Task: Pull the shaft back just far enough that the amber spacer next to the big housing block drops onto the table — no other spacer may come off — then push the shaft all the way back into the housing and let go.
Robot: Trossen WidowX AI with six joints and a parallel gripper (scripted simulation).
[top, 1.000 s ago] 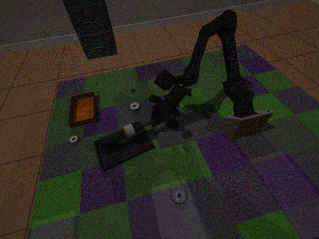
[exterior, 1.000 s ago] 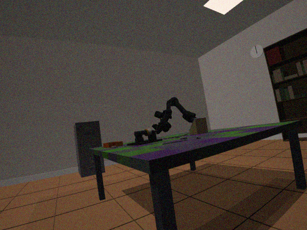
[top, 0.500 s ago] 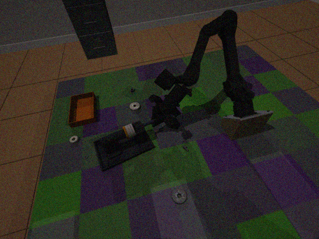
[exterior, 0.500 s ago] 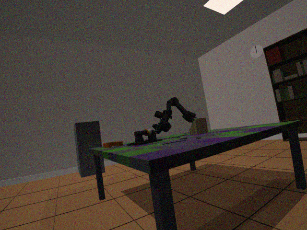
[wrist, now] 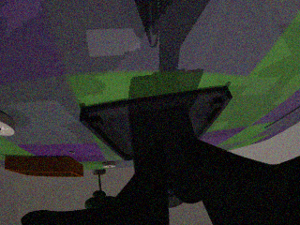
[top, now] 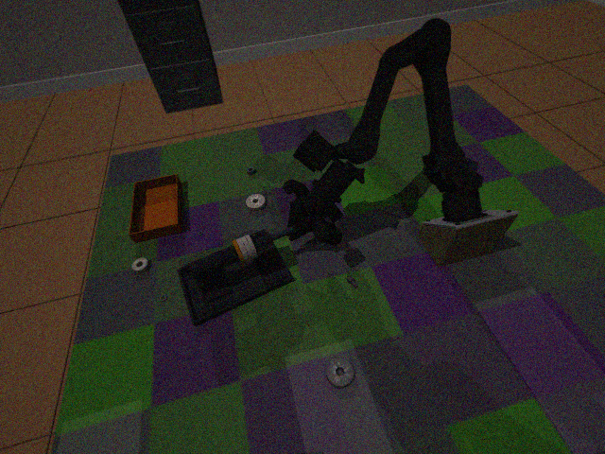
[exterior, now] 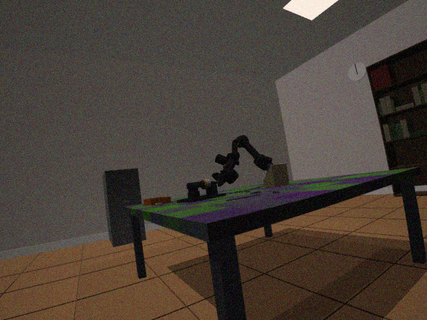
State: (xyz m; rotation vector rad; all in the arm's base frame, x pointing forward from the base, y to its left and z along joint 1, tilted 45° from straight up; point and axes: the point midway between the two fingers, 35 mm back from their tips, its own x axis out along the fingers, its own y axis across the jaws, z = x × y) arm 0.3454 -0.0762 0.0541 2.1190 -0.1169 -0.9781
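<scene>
The dark shaft lies 60 mm ahead of my gripper tip, 30 mm above it and 10 mm to the left of it. From my gripper tip the other things lie so: small nut (320 mm to the right, 60 mm ahead, 50 mm below); amber spacer (110 mm ahead, 30 mm to the left, 20 mm above); orange tray (320 mm ahead, 240 mm to the right, 40 mm below).
</scene>
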